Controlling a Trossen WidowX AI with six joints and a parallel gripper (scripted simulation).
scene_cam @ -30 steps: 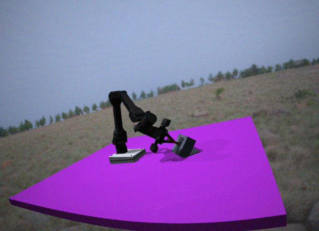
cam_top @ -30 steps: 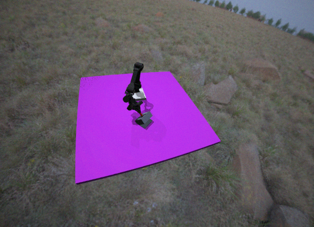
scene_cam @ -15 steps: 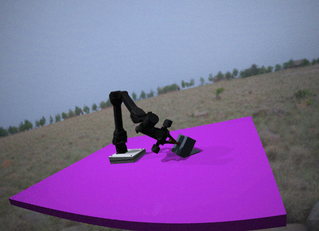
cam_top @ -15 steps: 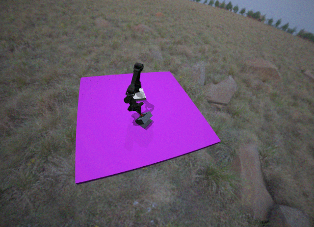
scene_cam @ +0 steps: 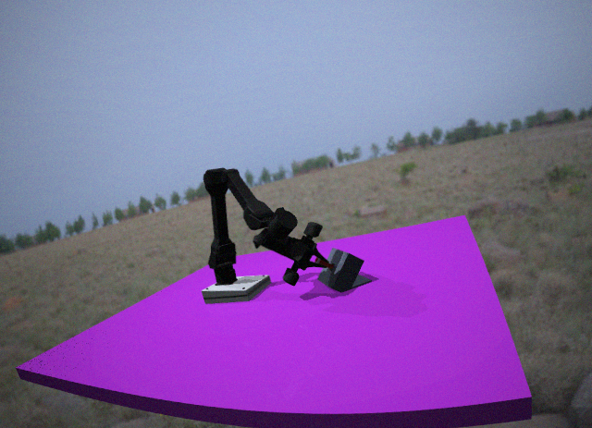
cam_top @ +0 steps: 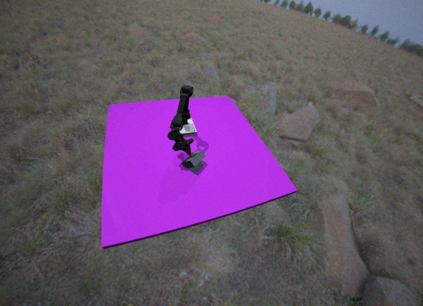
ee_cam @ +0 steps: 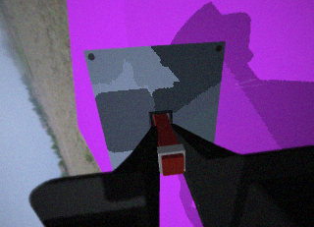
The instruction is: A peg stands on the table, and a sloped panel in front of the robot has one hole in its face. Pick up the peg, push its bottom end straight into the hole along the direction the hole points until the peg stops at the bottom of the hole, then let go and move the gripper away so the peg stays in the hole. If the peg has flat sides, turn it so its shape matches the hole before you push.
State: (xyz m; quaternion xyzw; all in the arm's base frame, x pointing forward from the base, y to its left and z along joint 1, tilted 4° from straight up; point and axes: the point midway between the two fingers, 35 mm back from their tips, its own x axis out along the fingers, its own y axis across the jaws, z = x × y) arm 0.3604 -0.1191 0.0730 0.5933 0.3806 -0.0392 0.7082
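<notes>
Right now the red peg is 10 mm behind my gripper tip, 10 mm to the right of it and 10 mm above it. Also, from my gripper tip: grey sloped panel 30 mm ahead, 20 mm to the left, 30 mm below.
</notes>
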